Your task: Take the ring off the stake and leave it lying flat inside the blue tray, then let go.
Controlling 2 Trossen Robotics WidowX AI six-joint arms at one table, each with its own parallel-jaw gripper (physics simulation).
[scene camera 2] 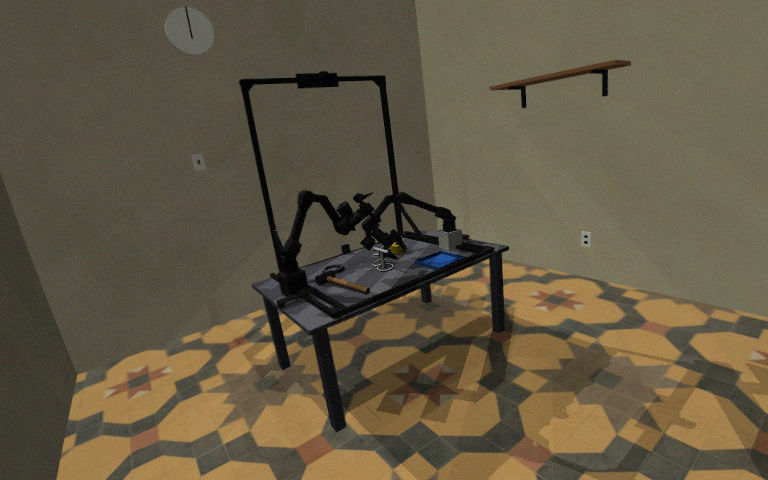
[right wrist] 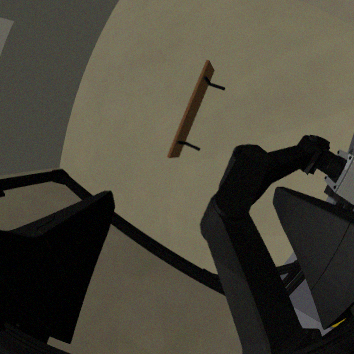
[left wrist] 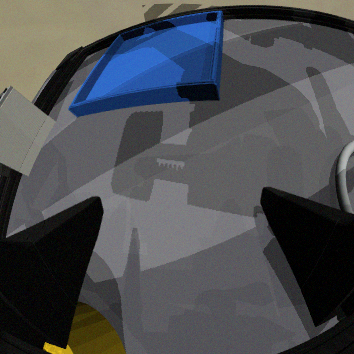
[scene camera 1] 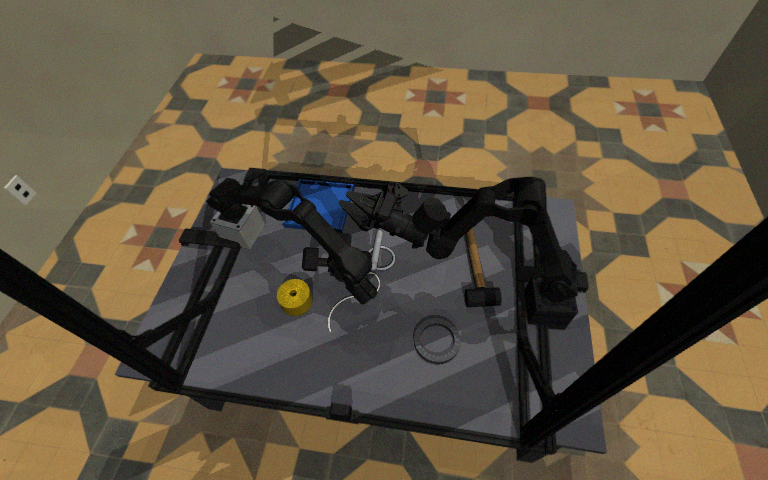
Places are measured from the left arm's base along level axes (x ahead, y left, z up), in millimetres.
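Pixels of known places: left gripper, fingertip midpoint: (scene camera 2: pixel 402 254) (left wrist: pixel 183 200); right gripper, fingertip midpoint: (scene camera 2: pixel 378 199) (right wrist: pixel 195 197) (scene camera 1: pixel 342 197); left arm's base, origin of the base link: (scene camera 2: pixel 449 230) (right wrist: pixel 336 168) (scene camera 1: pixel 233 213); right arm's base, origin of the base link: (scene camera 2: pixel 291 272) (scene camera 1: pixel 554 293).
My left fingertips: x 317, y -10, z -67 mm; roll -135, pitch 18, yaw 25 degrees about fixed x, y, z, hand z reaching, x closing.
Observation:
Ahead of a thing's pixels: the offset from my left fingertips to its middle. "pt": to the spot under its first point.
A white stake @(dx +136, dy +19, dz -13 mm) (scene camera 1: pixel 376 247) stands near the middle of the table. A white ring @(pt dx +175, dy +59, dz -28 mm) (scene camera 1: pixel 394 258) (scene camera 2: pixel 385 270) shows at its foot; whether it is the loose ring or the stake's base is unclear. Part of white tubing @(pt dx +93, dy +47, dz -21 mm) (left wrist: pixel 341 175) shows at the right of the left wrist view. The blue tray @(dx -125, dy +181, dz -25 mm) (scene camera 1: pixel 325 210) (scene camera 2: pixel 440 259) (left wrist: pixel 145 100) is empty. My left gripper (left wrist: pixel 183 200) is open and empty, with the tray beyond its fingertips; in scene camera 1 the arm hides its fingers. My right gripper (scene camera 1: pixel 346 204) (right wrist: pixel 195 197) is open and empty, raised above the table between stake and tray.
A yellow cylinder @(dx -49, dy -157, dz -11 mm) (scene camera 1: pixel 294 301) (scene camera 2: pixel 394 249) (left wrist: pixel 100 332) stands left of the stake in scene camera 1. A thin white arc @(pt dx +63, dy -151, dz -31 mm) (scene camera 1: pixel 334 309) curves below the left arm. A dark grey ring @(pt dx +317, dy -165, dz -21 mm) (scene camera 1: pixel 419 339) lies flat, and a hammer @(dx +399, dy +132, dz -16 mm) (scene camera 1: pixel 476 260) (scene camera 2: pixel 348 284) lies farther right.

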